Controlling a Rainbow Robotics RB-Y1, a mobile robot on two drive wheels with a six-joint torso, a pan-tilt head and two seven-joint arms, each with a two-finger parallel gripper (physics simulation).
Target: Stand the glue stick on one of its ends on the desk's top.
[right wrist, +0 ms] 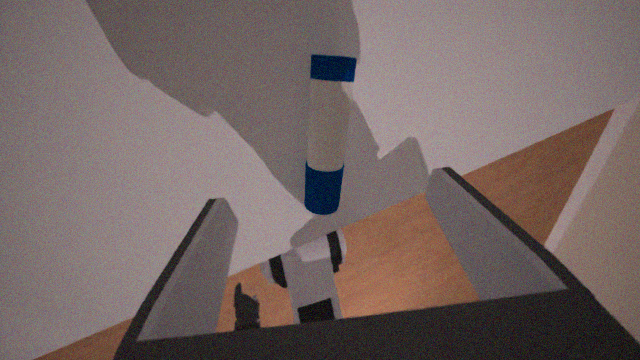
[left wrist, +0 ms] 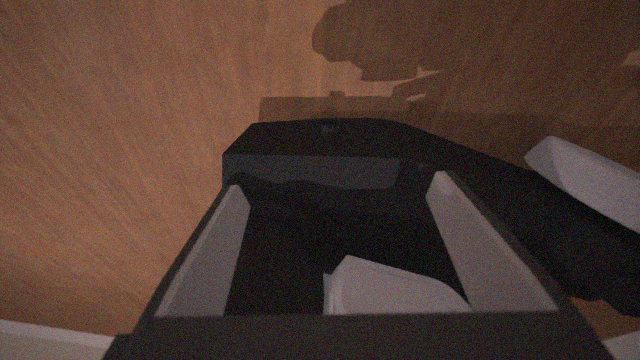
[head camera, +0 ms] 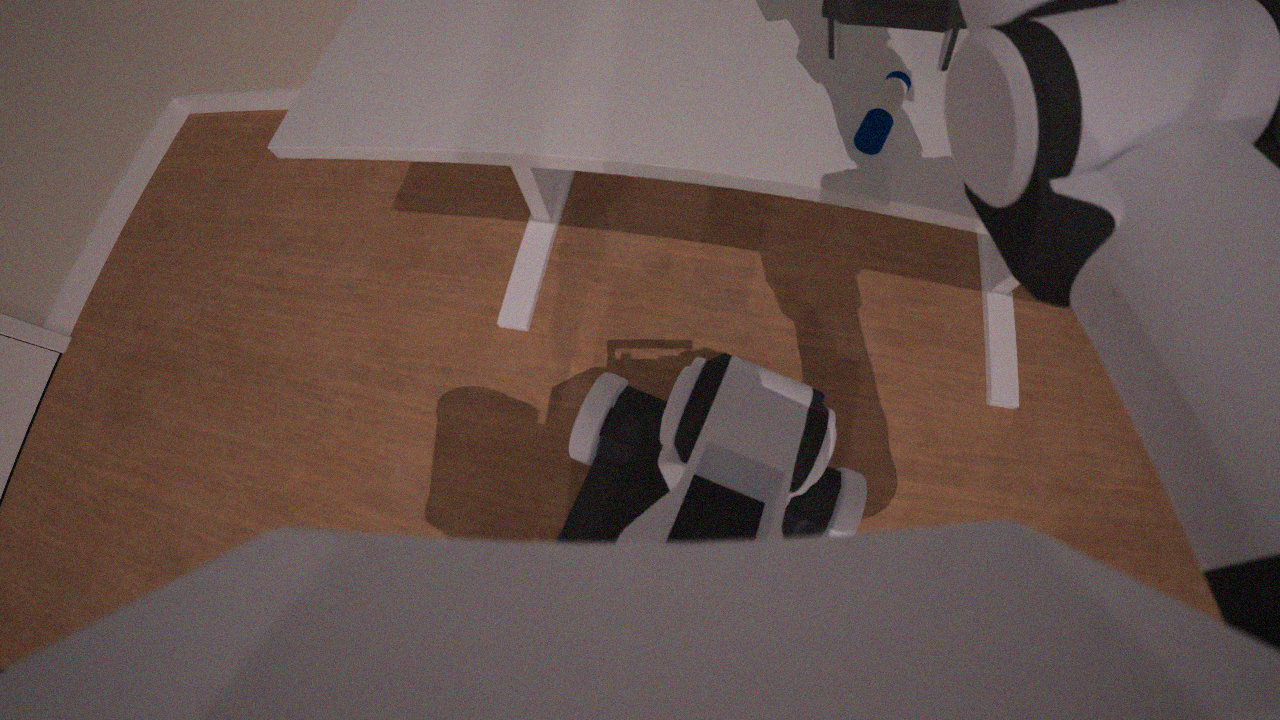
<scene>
my right gripper: right wrist; head camera; not seen in the left wrist view (out of frame)
glue stick: right wrist; head camera; not seen in the left wrist view (out of frame)
same spot on glue stick: [head camera: 875, 127] = [right wrist: 327, 205]
same spot on my right gripper: [head camera: 950, 36] = [right wrist: 480, 300]
</scene>
